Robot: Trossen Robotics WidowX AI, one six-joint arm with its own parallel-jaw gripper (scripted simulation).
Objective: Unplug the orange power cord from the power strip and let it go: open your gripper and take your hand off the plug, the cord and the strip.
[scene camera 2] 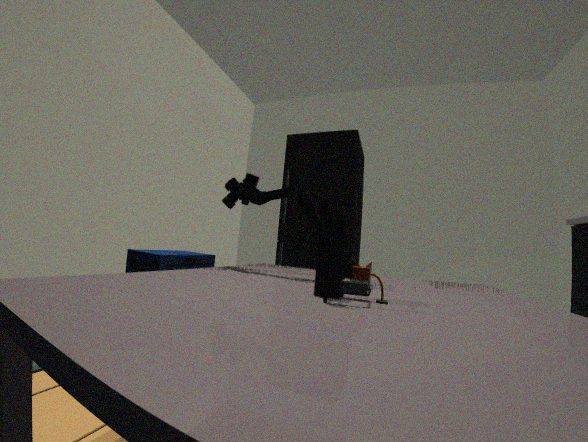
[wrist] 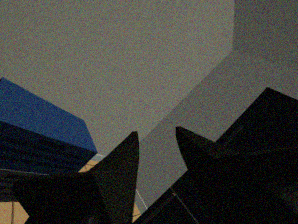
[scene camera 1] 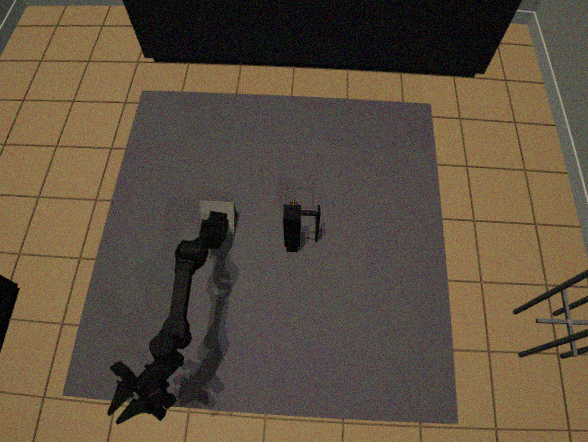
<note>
In view: my gripper (scene camera 1: 112, 419).
My gripper also shows in the wrist view (wrist: 156, 133).
</note>
